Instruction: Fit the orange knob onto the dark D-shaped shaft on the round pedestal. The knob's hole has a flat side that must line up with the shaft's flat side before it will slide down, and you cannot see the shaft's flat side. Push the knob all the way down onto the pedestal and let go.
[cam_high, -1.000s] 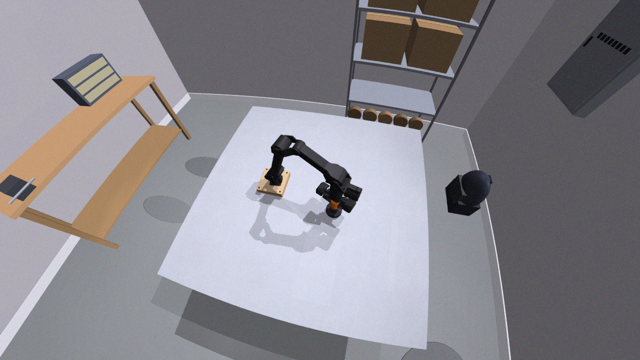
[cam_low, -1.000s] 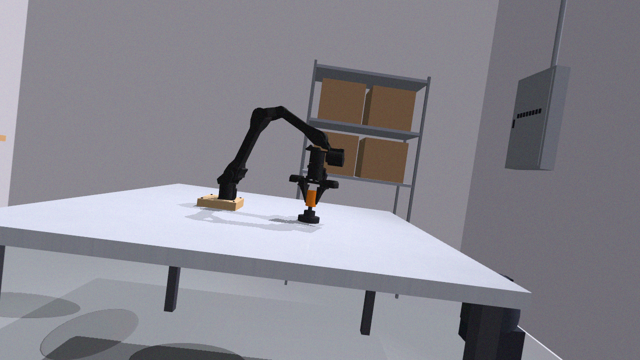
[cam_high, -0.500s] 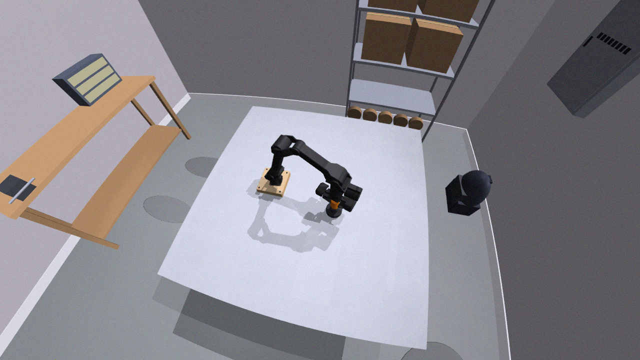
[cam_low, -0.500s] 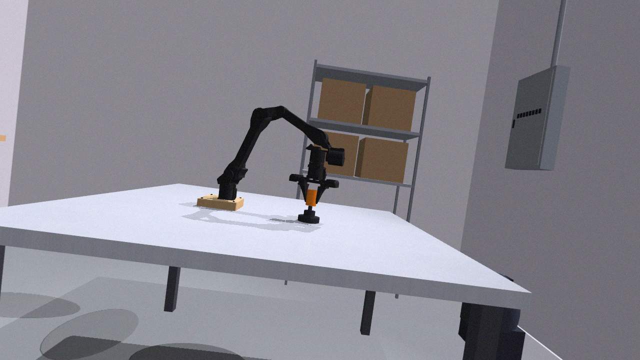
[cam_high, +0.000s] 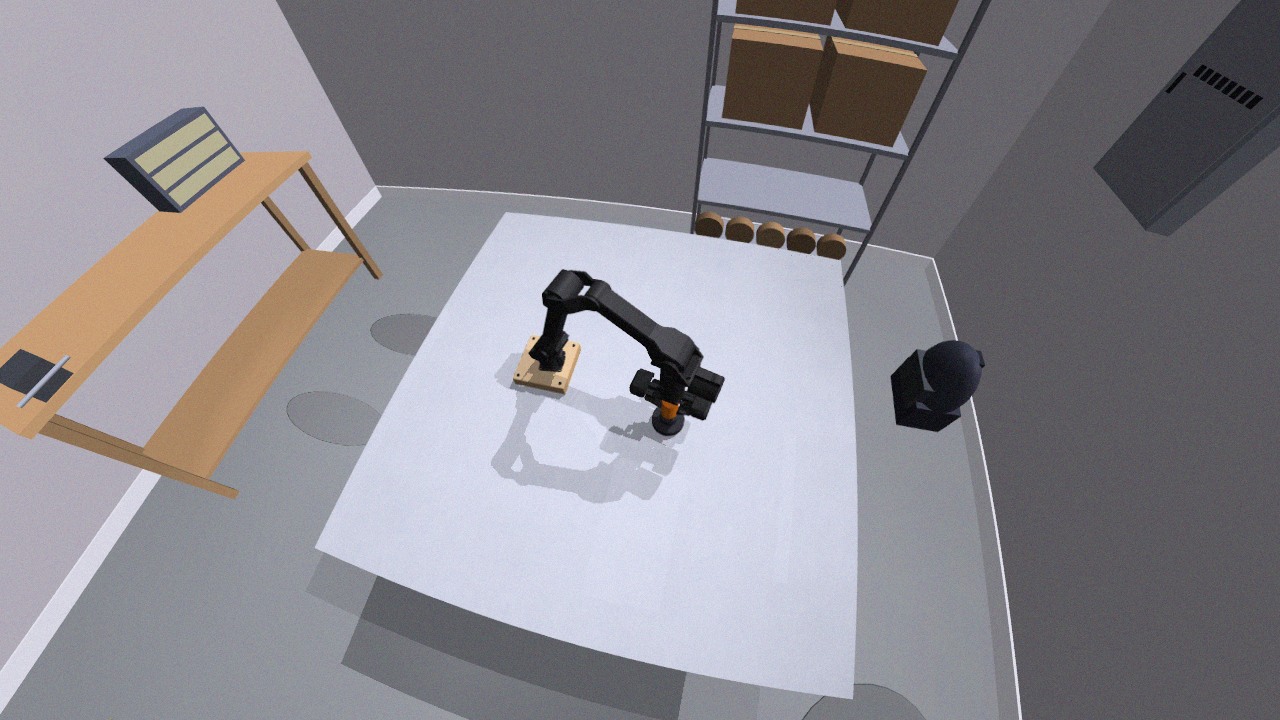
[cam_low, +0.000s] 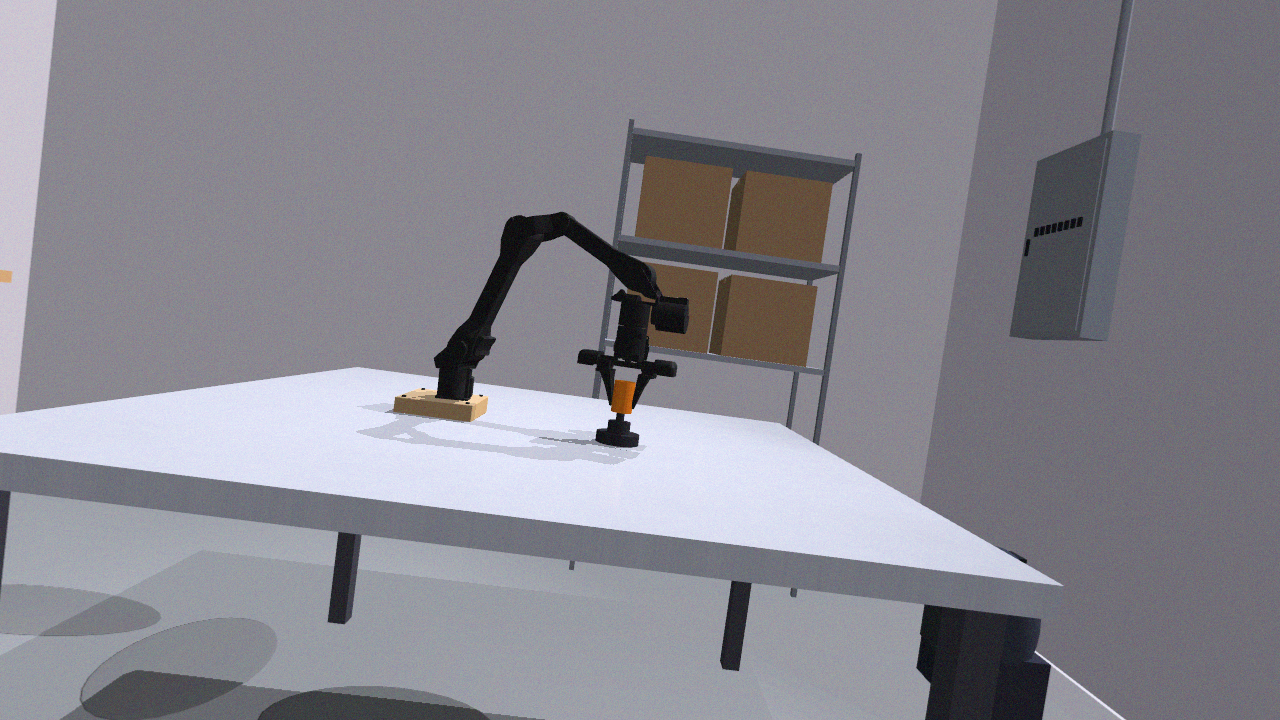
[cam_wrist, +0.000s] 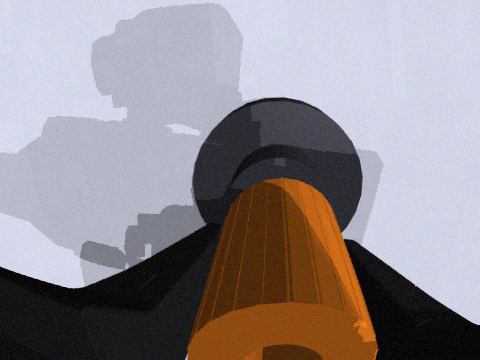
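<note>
Now: gripper tip 20 mm below the orange knob. Also, from my gripper tip: dark round pedestal (40 mm below).
</note>
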